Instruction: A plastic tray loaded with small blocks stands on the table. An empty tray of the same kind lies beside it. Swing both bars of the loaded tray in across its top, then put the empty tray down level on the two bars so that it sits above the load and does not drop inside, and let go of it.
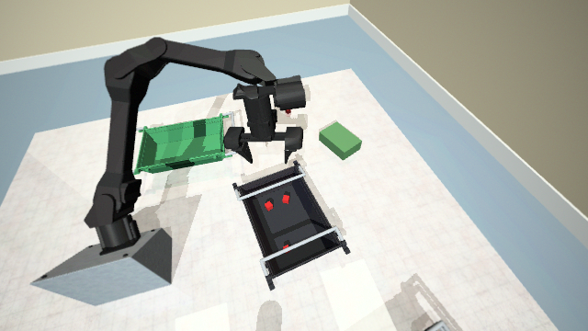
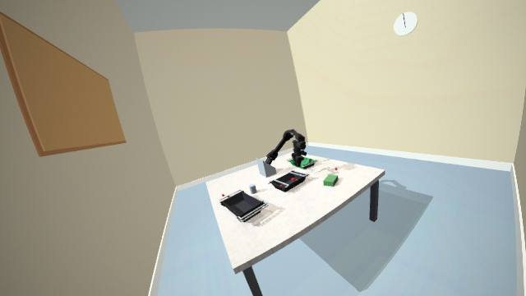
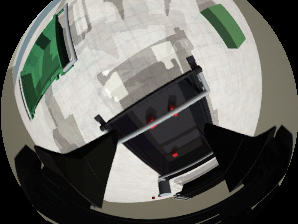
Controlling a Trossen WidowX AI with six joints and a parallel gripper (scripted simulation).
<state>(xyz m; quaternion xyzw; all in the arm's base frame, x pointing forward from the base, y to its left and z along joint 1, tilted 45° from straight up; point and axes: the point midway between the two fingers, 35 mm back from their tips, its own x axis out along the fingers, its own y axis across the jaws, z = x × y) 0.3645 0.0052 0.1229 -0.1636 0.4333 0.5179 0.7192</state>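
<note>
Right now the green tray is 22 cm behind my gripper tip, 26 cm to the left of it and 9 cm below it. The rest, counted from my gripper tip: small red marker: 17 cm ahead, 32 cm to the left, 12 cm below; grey cylinder: 15 cm behind, 40 cm to the right, 10 cm below; dark green block: 27 cm ahead, 9 cm to the left, 11 cm below.
</note>
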